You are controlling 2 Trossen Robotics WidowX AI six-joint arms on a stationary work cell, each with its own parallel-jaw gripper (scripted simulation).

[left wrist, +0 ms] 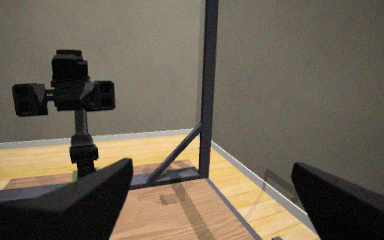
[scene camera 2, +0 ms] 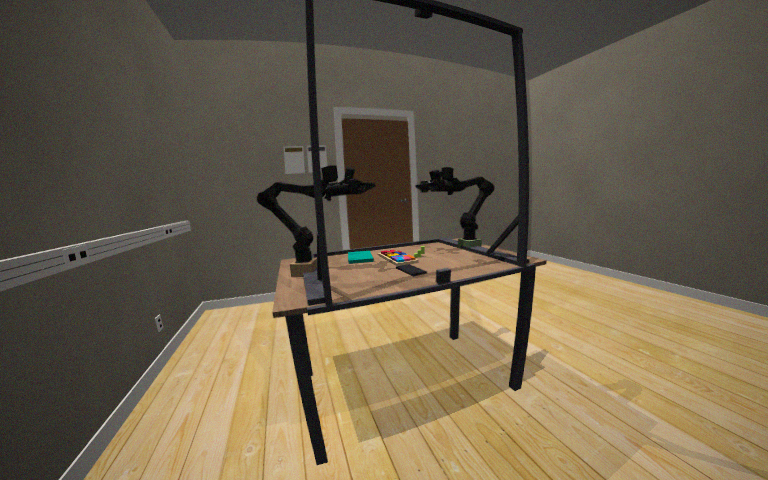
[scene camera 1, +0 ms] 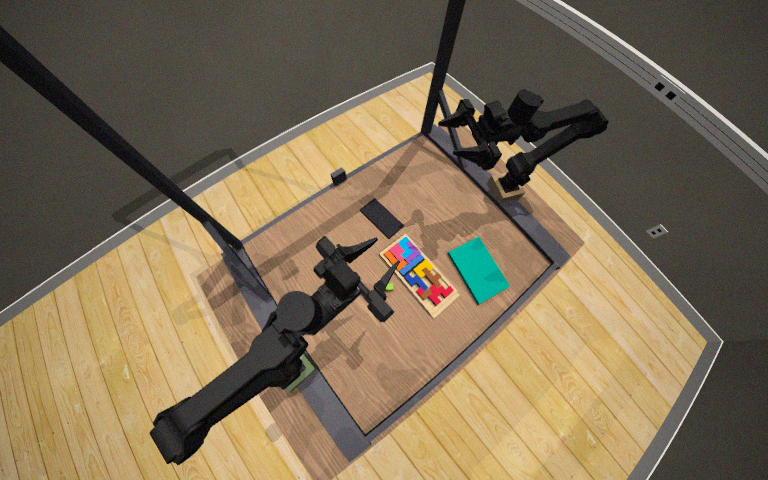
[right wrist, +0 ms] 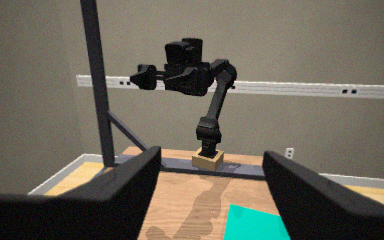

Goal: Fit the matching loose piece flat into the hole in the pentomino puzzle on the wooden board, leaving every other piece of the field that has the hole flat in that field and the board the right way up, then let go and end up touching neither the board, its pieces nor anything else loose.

Labels:
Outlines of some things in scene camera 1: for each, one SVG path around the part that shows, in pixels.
The left gripper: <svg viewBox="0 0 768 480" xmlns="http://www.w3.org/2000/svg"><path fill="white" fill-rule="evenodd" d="M462 99L458 104L456 112L439 121L438 126L459 128L459 126L463 127L468 124L478 146L454 150L453 155L467 159L482 167L483 170L490 170L494 168L502 156L495 143L497 145L498 142L506 139L508 130L513 127L513 122L508 118L506 111L499 101L485 104L484 114L480 115L479 121L476 122L473 117L476 111L469 99Z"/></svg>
The right gripper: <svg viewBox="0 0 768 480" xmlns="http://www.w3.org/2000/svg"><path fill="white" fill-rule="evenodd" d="M323 236L317 242L316 249L324 259L314 267L313 271L320 279L324 278L325 282L314 293L316 298L333 317L336 317L361 295L369 304L367 307L369 307L368 309L380 322L385 322L389 315L394 313L393 309L384 301L387 298L384 293L386 290L385 286L387 287L400 261L398 260L383 277L374 284L374 289L370 291L362 283L360 276L347 265L347 262L350 264L373 246L378 238L375 237L348 247L342 247L340 244L337 244L335 249L333 243L326 236Z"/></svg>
A teal slab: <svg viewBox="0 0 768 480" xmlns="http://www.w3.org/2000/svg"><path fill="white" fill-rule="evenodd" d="M477 237L449 251L447 254L475 302L480 304L510 285L481 239Z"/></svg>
A black flat slab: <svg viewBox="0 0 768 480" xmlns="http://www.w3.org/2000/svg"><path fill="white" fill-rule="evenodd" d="M374 198L361 208L360 211L386 237L391 238L404 225Z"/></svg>

